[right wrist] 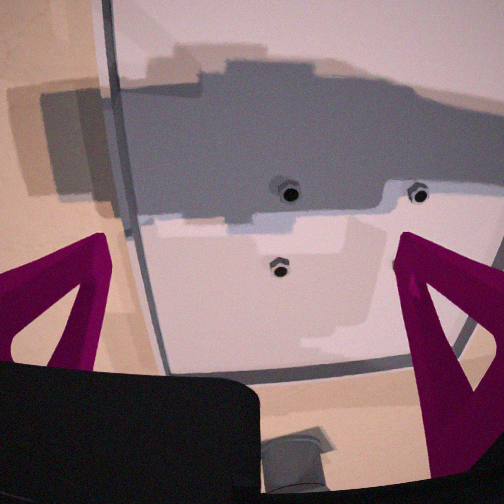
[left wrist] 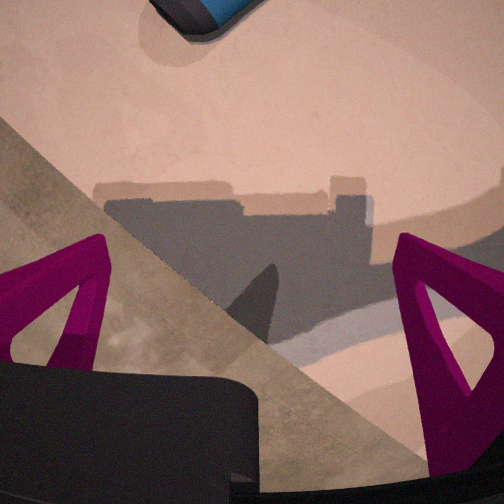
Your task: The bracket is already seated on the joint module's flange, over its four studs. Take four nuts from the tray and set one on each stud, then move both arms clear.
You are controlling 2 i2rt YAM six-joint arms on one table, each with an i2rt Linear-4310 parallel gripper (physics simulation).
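Note:
In the right wrist view a pale tray [right wrist: 310, 210] with a dark rim holds three grey nuts: one [right wrist: 280, 267] nearest my fingers, one [right wrist: 289, 192] farther back in shadow, one [right wrist: 418, 192] to the right. My right gripper [right wrist: 252, 280] is open and empty, its purple fingers spread above the tray, around the nearest nut but apart from it. The top of the grey joint module [right wrist: 292, 462] shows at the bottom edge; bracket and studs are hidden. My left gripper [left wrist: 252, 280] is open and empty over the table's edge. No nut, tray or bracket shows in the left wrist view.
A dark object with a blue face [left wrist: 207, 15] lies at the top edge of the left wrist view. The table's edge [left wrist: 200, 295] runs diagonally through that view, with brownish floor [left wrist: 150, 330] beyond it. Arm shadows fall across table and tray.

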